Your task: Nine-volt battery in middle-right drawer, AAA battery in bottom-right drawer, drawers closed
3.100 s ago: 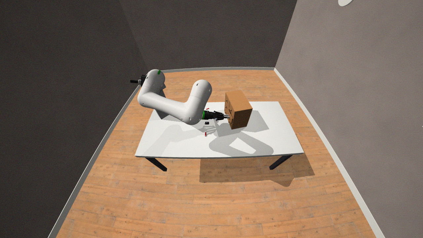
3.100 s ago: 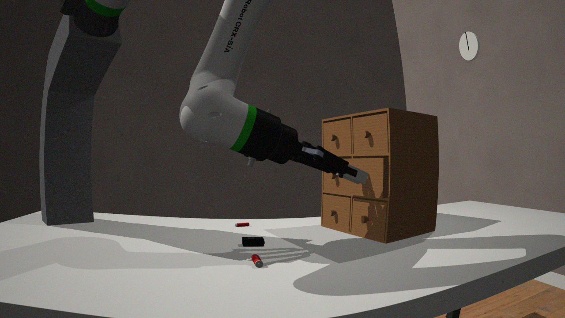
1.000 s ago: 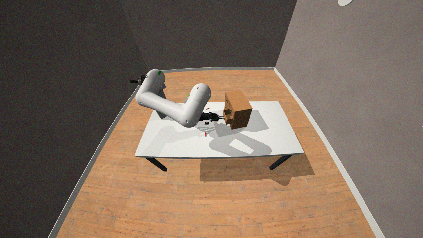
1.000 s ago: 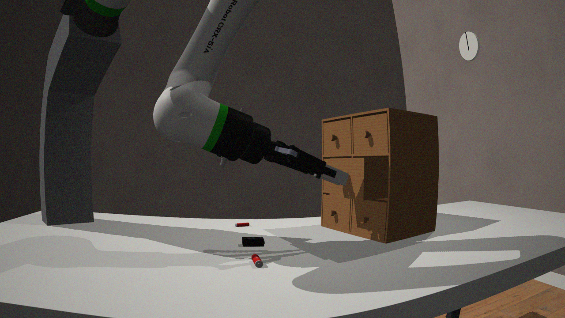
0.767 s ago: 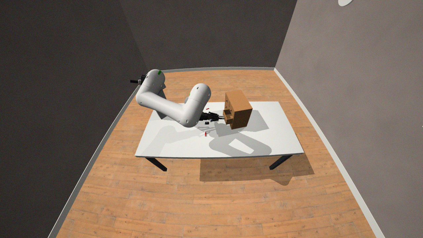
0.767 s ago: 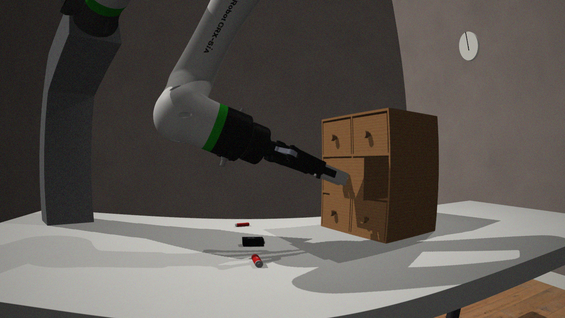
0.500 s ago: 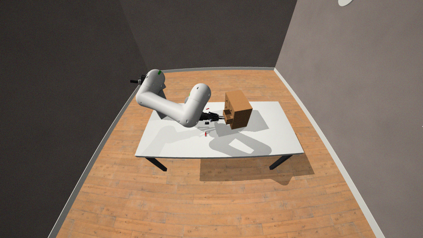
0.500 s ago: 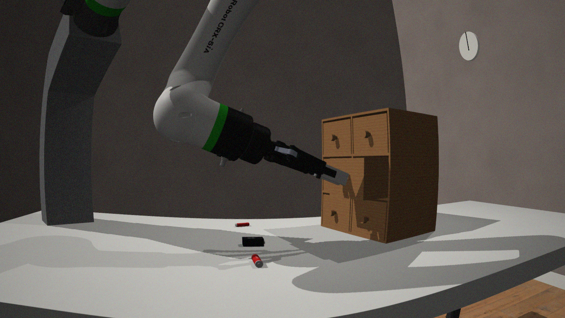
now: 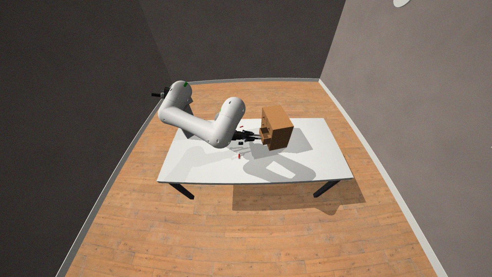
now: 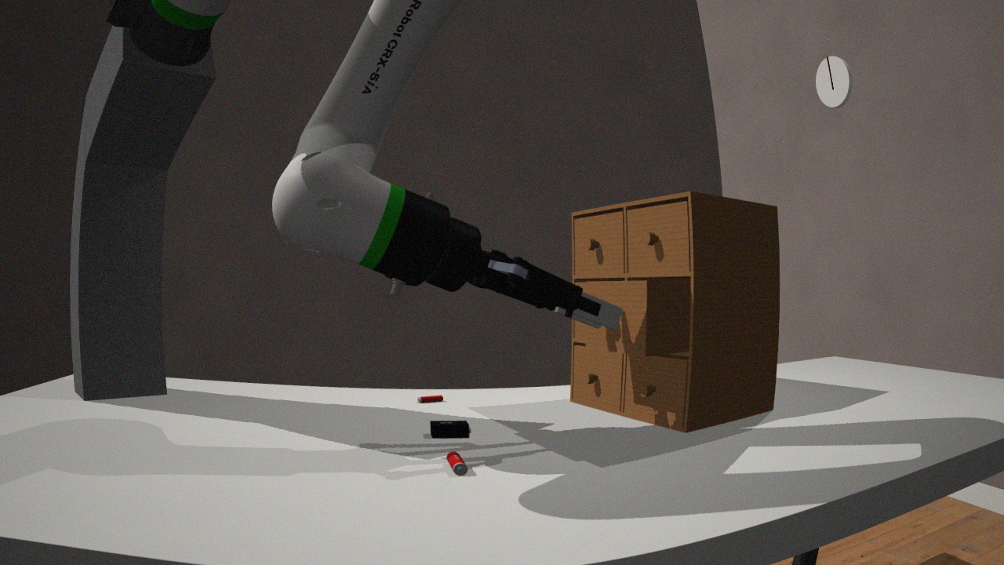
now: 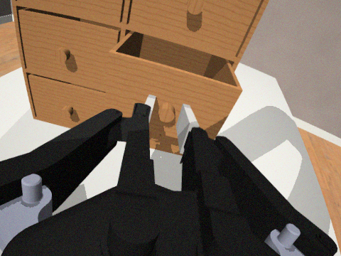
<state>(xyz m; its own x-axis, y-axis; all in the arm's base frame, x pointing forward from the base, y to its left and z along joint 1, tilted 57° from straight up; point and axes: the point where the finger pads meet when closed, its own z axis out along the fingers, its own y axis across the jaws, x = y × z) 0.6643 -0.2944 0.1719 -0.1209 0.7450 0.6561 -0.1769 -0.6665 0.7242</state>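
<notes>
My gripper is now 130 mm past the black nine-volt battery, 100 mm to the right of it and 150 mm above it. The rest, counted from my hand: red AAA battery: 40 mm behind, 330 mm to the left, 150 mm below.
</notes>
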